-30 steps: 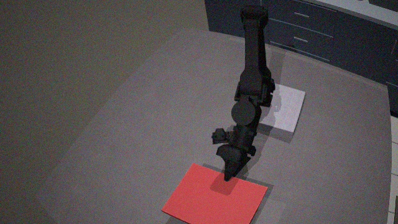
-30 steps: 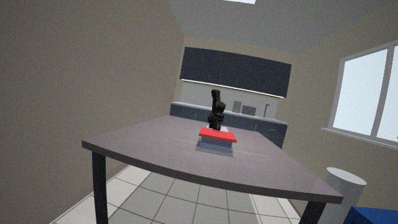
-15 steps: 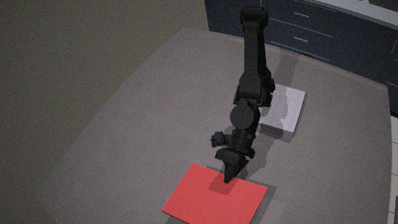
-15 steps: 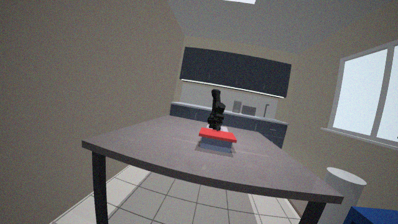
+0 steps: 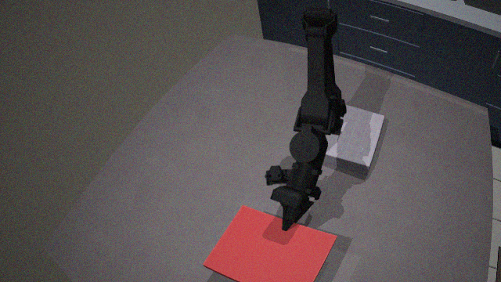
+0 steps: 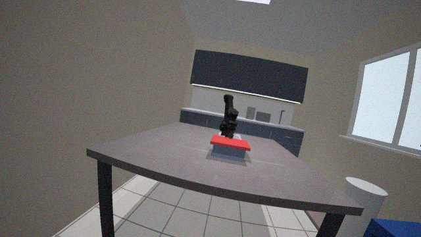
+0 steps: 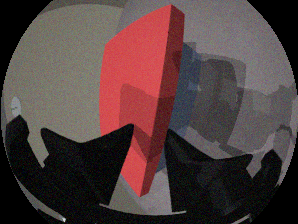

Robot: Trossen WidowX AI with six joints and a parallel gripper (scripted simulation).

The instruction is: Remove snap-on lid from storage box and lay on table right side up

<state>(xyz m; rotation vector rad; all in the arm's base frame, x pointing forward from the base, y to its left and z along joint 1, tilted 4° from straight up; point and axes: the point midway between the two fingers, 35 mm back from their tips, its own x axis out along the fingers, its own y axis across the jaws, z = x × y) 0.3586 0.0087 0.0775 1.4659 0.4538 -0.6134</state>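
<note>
Right now the red lid is 80 mm ahead of my gripper tip, 10 mm to the right of it and 10 mm above it. Round my gripper tip: blue-grey box (80 mm ahead, 40 mm below).
</note>
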